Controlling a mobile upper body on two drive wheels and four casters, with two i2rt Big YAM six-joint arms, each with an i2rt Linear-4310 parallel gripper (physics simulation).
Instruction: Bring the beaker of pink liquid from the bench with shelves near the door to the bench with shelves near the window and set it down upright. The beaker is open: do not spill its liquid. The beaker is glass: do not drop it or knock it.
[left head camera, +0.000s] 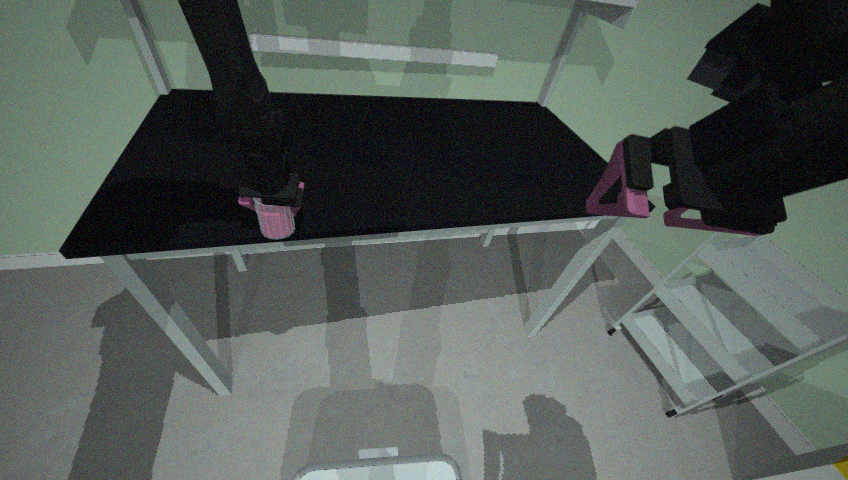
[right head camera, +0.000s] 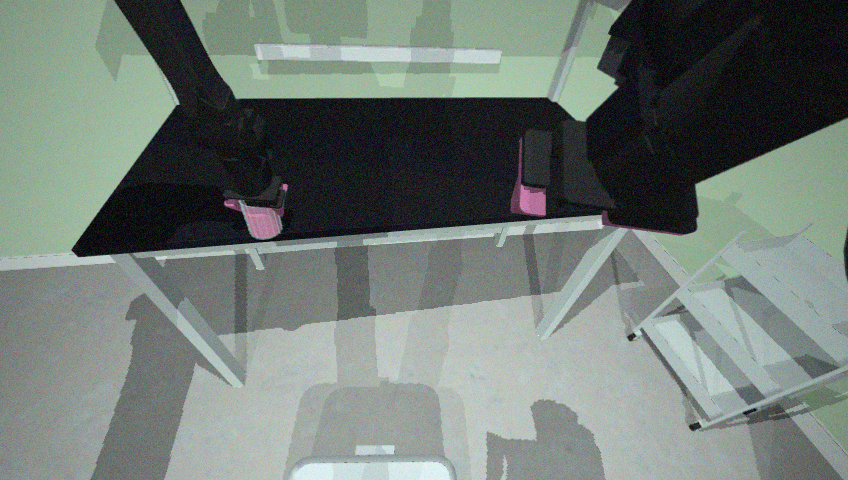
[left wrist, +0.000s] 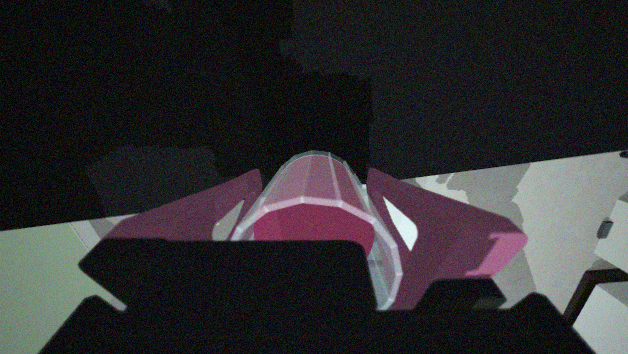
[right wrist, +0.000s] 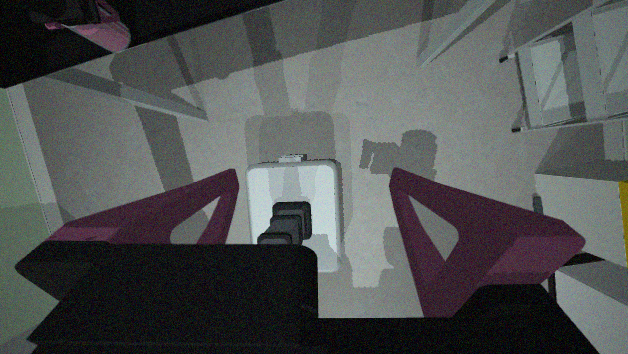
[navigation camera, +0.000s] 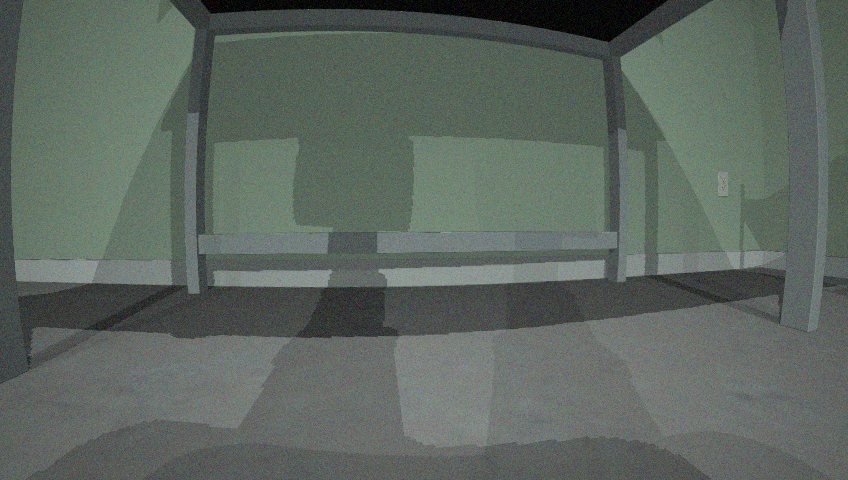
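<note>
My left gripper (left head camera: 273, 200) is shut on the glass beaker of pink liquid (left head camera: 274, 219) and holds it upright above the black bench top (left head camera: 354, 167), near its front edge. The left wrist view shows the beaker (left wrist: 318, 202) between the two pink fingers, with liquid inside. It also shows in the right head view (right head camera: 259, 218) and small in the right wrist view (right wrist: 102, 33). My right gripper (left head camera: 651, 196) is open and empty, off the bench's right front corner. In the right wrist view its fingers (right wrist: 314, 220) stand wide above the floor.
The bench stands on grey legs (left head camera: 175, 328) against a green wall, with a shelf rail (left head camera: 373, 52) above. A grey metal cart or rack (left head camera: 731, 334) stands at the right. My own base (left head camera: 375, 469) is at the bottom. The navigation view shows the bench's lower crossbar (navigation camera: 409, 241).
</note>
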